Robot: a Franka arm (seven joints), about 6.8 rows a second.
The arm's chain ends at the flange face. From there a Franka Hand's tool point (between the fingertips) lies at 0.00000 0.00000 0.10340 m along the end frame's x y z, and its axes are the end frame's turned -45 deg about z.
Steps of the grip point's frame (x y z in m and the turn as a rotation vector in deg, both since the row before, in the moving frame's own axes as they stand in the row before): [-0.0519 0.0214 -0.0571 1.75 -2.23 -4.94]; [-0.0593 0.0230 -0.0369 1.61 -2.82 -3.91]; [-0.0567 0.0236 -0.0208 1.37 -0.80 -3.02]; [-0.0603 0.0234 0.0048 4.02 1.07 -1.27]
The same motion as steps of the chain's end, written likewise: [-0.0165 0.0510 -0.0570 -0.34 -2.81 -4.94]; [-0.0201 0.0565 -0.0367 -0.86 -3.13 -3.91]; [-0.0206 0.0574 -0.0208 0.40 -1.53 -3.02]; [-0.0223 0.0656 0.0051 3.60 -2.09 -1.27]
